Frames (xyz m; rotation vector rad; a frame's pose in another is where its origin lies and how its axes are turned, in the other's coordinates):
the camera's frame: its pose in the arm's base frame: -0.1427 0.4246 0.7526 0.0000 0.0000 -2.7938
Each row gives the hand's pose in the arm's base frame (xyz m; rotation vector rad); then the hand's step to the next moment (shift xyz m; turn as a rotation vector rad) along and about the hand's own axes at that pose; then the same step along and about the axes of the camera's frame.
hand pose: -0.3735 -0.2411 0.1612 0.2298 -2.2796 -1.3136
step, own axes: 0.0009 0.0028 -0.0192 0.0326 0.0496 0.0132
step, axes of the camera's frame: -0.0039 0.0158 0.0106 0.0200 -0.0323 0.0475
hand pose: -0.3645 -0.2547 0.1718 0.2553 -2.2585 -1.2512
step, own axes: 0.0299 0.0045 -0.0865 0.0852 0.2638 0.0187
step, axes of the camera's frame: 0.0039 0.0759 0.0512 0.0114 -0.1360 0.2420
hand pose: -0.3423 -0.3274 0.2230 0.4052 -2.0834 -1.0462
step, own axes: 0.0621 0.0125 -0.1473 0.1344 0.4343 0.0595
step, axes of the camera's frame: -0.0283 0.1254 0.0959 0.0287 -0.2478 0.3847
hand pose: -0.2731 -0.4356 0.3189 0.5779 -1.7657 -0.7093
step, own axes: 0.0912 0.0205 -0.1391 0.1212 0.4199 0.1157
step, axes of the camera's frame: -0.0748 0.1052 0.1069 0.0722 -0.2732 0.3529
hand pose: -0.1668 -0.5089 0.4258 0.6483 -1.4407 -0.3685
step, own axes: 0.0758 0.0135 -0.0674 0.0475 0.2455 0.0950
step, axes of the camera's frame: -0.0611 0.0459 0.0681 0.0670 -0.1782 0.1879
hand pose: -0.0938 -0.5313 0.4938 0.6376 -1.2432 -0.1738
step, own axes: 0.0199 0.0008 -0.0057 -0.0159 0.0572 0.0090
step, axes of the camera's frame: -0.0088 0.0100 0.0158 0.0069 -0.0565 0.0192
